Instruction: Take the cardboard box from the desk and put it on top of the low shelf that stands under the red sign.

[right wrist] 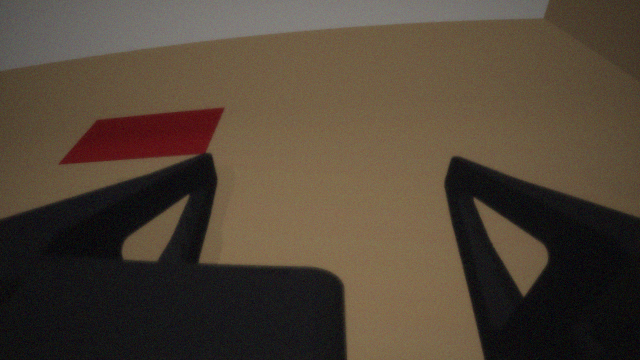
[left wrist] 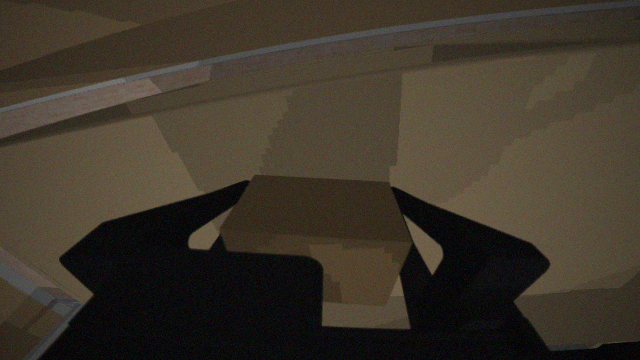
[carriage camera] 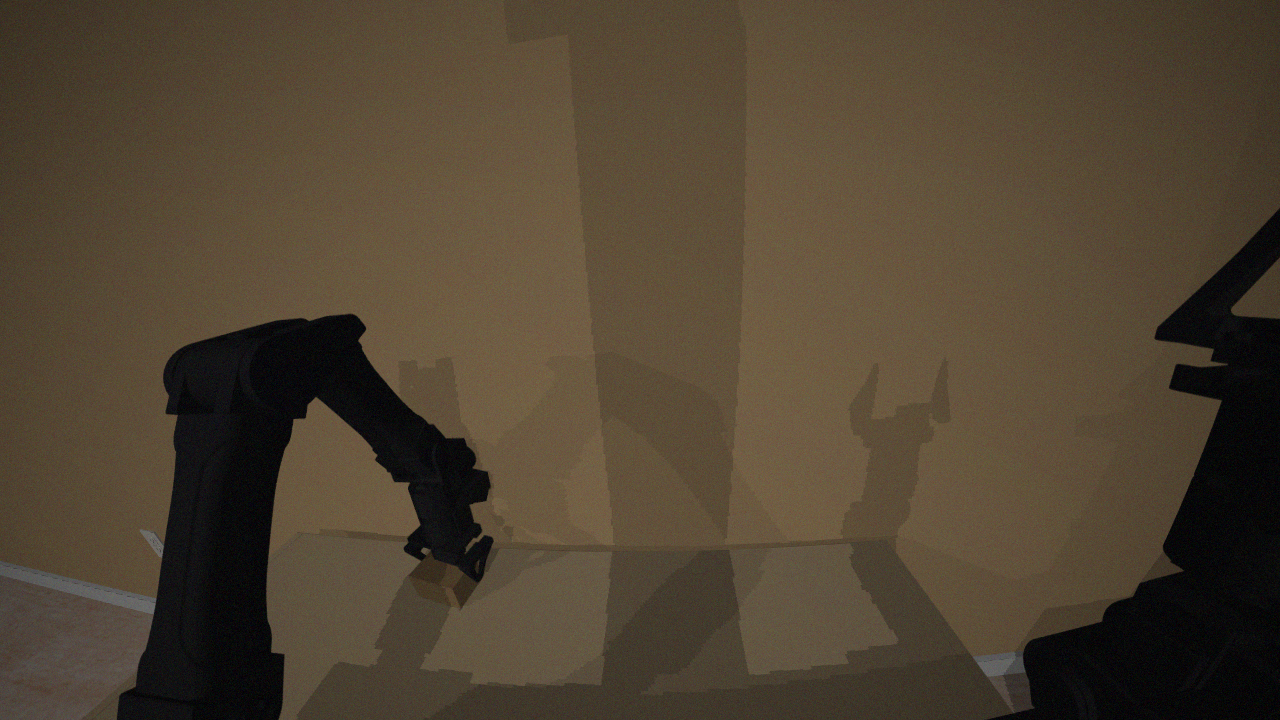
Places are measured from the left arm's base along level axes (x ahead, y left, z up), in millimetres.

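Pixels of known places: left gripper, fingertip midpoint: point(left wrist: 319, 191); right gripper, fingertip midpoint: point(right wrist: 331, 168).
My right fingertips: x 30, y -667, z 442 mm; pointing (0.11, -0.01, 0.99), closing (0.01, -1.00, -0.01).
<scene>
Behind a point stands the place of what it marks.
The brown cardboard box point(carriage camera: 443, 582) @(y -6, x 276, z -65 mm) point(left wrist: 320, 207) @(y 2, x 334, z -86 mm) is between the fingers of my left gripper point(carriage camera: 452, 559) @(y 6, x 328, z -109 mm), which is shut on it. The box is over the left part of the pale low shelf top point(carriage camera: 537, 617) @(y -156, x 254, z -116 mm) point(left wrist: 460, 115) @(y -79, x 361, z -116 mm); whether it touches the top I cannot tell. My right gripper point(right wrist: 331, 168) @(y -667, x 30, z 442 mm) is open and empty, raised at the right edge of the carriage camera view and facing the wall. The red sign point(right wrist: 145, 135) @(y -188, x 425, z 1018 mm) is on the wall in the right wrist view, left of the fingers. The desk does not show.
A tan wall point(carriage camera: 805, 223) @(y -572, x 398, z 434 mm) point(right wrist: 340, 100) @(y -707, x 388, z 1119 mm) rises behind the shelf, with dark shadows of the arms and the lift rail on it. Pinkish floor point(carriage camera: 71, 635) @(y 1807, x 440, z -726 mm) and a white skirting board point(carriage camera: 76, 586) @(y 1988, x 576, z -660 mm) show at the left. The shelf's far edge runs close to the wall.
</scene>
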